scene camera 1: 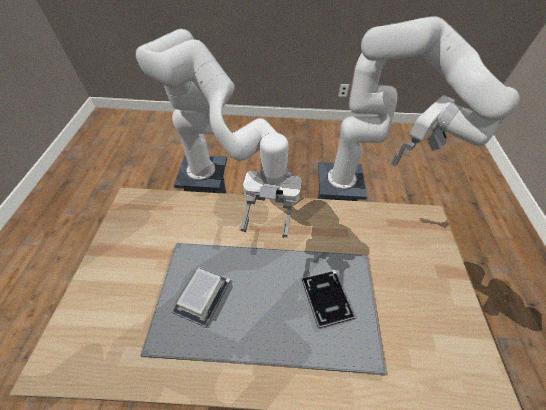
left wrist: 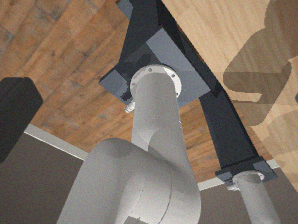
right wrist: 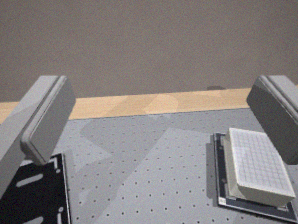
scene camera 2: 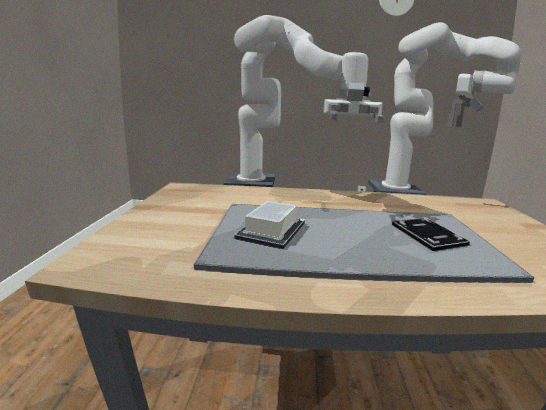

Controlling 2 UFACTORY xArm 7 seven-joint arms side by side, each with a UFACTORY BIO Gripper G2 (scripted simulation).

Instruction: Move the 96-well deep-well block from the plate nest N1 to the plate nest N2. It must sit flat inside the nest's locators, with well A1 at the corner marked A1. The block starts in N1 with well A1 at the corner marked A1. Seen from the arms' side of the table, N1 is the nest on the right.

Labels:
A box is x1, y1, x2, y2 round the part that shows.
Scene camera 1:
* my left gripper: [392, 95, 454, 165]
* my right gripper: [241, 171, 301, 237]
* deep-well block: [177, 268, 222, 318]
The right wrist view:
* deep-well block: [223, 128, 295, 207]
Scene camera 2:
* my right gripper: [324, 98, 383, 122]
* deep-well block: [245, 201, 296, 238]

